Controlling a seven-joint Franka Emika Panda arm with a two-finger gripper.
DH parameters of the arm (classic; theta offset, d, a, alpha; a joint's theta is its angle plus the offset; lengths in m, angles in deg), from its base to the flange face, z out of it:
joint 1: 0 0.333 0 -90
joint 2: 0 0 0 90
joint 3: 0 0.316 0.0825 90
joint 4: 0 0 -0.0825 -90
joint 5: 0 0.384 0 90
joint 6: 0 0 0.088 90
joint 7: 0 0.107 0 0
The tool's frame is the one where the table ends.
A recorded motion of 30 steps. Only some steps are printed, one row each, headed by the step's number.
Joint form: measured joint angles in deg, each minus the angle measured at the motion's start. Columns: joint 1, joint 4, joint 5, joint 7, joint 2, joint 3, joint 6.
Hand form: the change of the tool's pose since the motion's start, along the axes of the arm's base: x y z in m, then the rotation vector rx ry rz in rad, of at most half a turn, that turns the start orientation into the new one. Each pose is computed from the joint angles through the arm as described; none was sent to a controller.
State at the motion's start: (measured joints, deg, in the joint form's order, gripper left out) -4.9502 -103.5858 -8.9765 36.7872 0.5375 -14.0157 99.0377
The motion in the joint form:
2: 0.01 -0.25 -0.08 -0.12 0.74 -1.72 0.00
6: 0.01 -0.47 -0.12 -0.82 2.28 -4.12 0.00
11: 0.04 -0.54 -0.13 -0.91 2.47 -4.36 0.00
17: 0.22 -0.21 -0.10 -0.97 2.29 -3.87 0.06
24: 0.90 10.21 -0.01 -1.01 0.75 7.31 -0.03
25: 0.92 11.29 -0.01 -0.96 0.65 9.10 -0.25
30: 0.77 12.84 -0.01 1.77 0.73 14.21 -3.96
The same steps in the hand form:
2: -0.0042 -0.0156 -0.0089 0.0011 0.0177 -0.0274
6: -0.0094 -0.0371 -0.0247 0.0047 0.0498 -0.0572
11: -0.0098 -0.0390 -0.0270 0.0053 0.0545 -0.0593
17: -0.0067 -0.0333 -0.0226 0.0034 0.0450 -0.0465
24: 0.0406 0.0733 0.0779 -0.0420 -0.1563 0.1608
25: 0.0441 0.0908 0.0876 -0.0430 -0.1736 0.1907
30: 0.0457 0.1389 0.0937 -0.0293 -0.1450 0.2199

